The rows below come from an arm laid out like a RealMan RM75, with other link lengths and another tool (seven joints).
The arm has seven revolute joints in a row. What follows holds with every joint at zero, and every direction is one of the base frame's.
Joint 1 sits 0.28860 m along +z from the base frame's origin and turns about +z.
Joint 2 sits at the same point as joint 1 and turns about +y.
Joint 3 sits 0.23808 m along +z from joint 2 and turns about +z.
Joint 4 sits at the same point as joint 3 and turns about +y.
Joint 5 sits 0.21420 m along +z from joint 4 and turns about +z.
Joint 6 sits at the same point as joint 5 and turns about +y.
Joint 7 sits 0.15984 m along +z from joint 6 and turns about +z.
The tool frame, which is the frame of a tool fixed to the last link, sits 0.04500 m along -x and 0.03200 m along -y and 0.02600 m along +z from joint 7; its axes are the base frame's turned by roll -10.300, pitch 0.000 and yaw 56.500 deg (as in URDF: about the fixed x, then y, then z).
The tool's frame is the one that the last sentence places.
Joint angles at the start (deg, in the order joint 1, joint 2, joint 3, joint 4, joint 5, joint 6, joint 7): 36.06 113.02 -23.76 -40.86 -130.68 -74.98 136.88
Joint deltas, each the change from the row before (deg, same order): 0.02 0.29 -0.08 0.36 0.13 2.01 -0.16; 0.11 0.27 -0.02 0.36 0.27 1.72 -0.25; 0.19 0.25 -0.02 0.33 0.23 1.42 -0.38; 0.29 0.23 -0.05 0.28 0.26 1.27 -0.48; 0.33 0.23 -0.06 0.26 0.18 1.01 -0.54; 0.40 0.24 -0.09 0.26 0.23 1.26 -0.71
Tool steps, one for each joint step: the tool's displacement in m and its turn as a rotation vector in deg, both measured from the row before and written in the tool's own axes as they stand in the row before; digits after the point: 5 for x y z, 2 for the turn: -0.00369 -0.00107 0.00095 -0.38 -1.46 -0.03; -0.00253 -0.00014 0.00146 -0.51 -1.13 -0.05; -0.00139 0.00038 0.00195 -0.43 -0.80 -0.23; -0.00059 0.00144 0.00247 -0.45 -0.60 -0.42; 0.00040 0.00141 0.00284 -0.33 -0.33 -0.50; 0.00013 0.00229 0.00313 -0.43 -0.47 -0.74
